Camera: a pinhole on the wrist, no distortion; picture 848 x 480 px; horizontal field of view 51.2 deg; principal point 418.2 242.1 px. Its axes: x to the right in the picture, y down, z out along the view. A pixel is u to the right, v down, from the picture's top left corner.
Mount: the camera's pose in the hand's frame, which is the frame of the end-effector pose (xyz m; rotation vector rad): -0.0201 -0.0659 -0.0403 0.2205 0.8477 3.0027
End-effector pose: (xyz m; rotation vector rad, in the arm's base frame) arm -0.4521 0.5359 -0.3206 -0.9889 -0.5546 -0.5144
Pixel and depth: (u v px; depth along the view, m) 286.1 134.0 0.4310
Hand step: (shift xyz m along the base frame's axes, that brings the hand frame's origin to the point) 0.1456 0.3274 0.0660
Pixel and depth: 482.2 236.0 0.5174
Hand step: 0.0630 0.4425 0.0532
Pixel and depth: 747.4 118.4 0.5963
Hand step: -0.0019 0.5658 -0.1117
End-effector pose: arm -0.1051 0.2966 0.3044 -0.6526 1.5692 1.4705
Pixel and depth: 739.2 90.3 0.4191
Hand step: -0.0601 0.3028 0.2322
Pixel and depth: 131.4 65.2 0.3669
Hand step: -0.1732 0.2653 -0.0167
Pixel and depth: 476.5 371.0 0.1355
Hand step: 0.0348 0.0791 0.0080
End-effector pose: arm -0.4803 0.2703 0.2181 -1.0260 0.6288 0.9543
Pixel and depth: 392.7 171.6 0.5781
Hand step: -0.2025 0.4650 -0.0048
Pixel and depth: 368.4 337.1 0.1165
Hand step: 0.0164 0.0559 0.0305
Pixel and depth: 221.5 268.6 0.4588
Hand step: -0.0671 0.3931 -0.0443
